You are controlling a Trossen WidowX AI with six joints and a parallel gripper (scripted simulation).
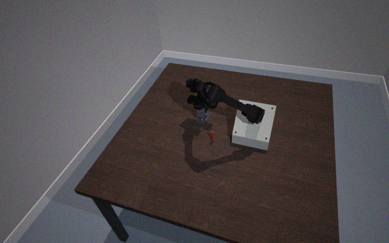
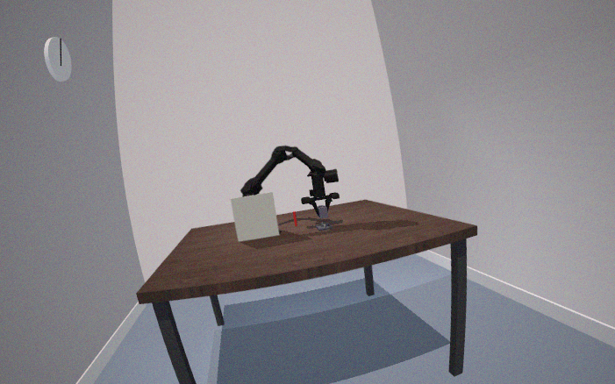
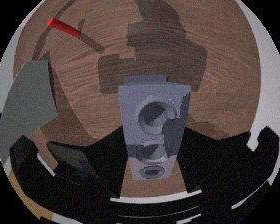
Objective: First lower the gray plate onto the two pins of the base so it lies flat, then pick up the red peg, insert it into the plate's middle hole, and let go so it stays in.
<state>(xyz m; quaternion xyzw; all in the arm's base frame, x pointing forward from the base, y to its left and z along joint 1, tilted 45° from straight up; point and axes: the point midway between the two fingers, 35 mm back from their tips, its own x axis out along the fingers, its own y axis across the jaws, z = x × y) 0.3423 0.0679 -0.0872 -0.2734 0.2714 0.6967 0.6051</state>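
Right now my gripper tip is 60 mm above the dark base and 10 mm to the left of it. From my gripper tip the other things lie so: red peg (150 mm to the left, 140 mm behind, 20 mm below); gray plate (30 mm above).
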